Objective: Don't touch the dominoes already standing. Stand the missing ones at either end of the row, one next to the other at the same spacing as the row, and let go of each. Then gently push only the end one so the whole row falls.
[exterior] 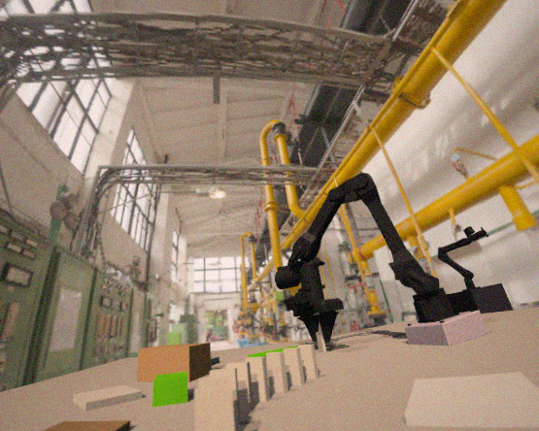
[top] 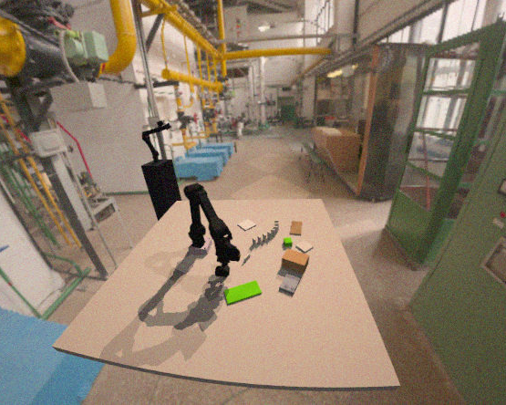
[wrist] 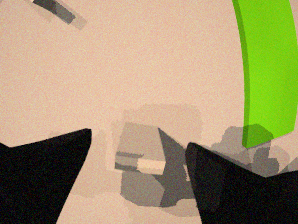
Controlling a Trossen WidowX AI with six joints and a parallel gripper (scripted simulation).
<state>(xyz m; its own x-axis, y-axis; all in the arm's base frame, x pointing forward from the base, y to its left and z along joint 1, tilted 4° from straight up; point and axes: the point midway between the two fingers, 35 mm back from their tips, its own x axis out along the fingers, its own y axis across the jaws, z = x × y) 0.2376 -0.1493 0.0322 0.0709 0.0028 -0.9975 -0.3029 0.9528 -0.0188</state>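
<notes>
The flat green block is 11 cm ahead of my gripper tip, 8 cm to the right of it and 2 cm below it. The rest, counted from my gripper tip: grey slab: 32 cm ahead, 2 cm to the left, 2 cm below; green cube: 31 cm to the left, 27 cm ahead, 1 cm below; brown box: 33 cm ahead, 15 cm to the left, 1 cm above.
</notes>
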